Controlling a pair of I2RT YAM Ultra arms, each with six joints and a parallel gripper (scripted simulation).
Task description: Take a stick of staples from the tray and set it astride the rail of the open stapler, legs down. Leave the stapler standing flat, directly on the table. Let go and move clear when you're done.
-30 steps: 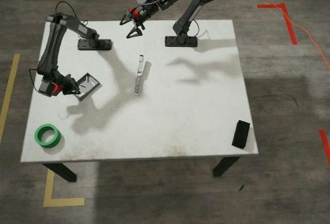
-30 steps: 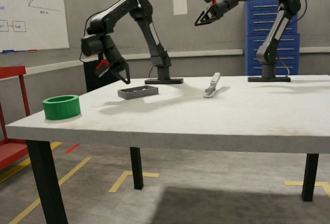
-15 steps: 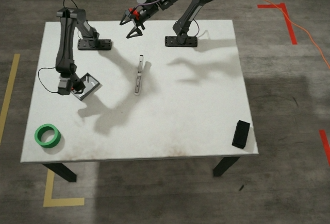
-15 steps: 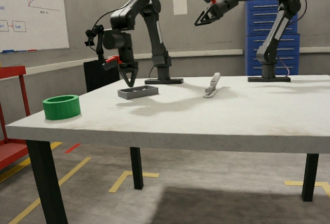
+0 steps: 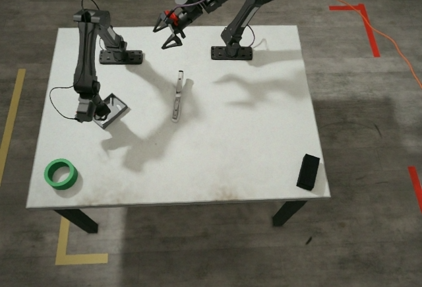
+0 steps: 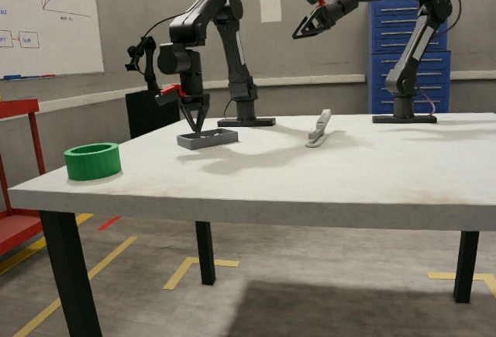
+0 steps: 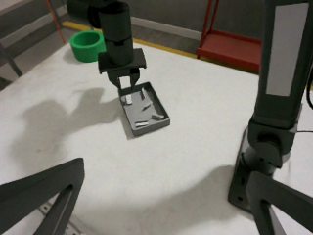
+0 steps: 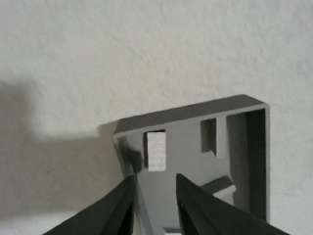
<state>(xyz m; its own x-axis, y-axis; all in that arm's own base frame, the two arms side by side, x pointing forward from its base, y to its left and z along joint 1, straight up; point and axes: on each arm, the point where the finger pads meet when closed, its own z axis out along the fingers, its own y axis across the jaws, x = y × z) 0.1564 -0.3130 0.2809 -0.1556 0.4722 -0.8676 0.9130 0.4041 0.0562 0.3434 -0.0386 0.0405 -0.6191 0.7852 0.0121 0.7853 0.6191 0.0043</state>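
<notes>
Right now the stick of staples is 40 mm below my right hand. Round my right hand: stapler 320 mm to the left, 100 mm behind, 20 mm below; black box 840 mm to the left, 290 mm ahead, 30 mm below; grey tray 50 mm behind, 40 mm below, 10 mm to the left.
</notes>
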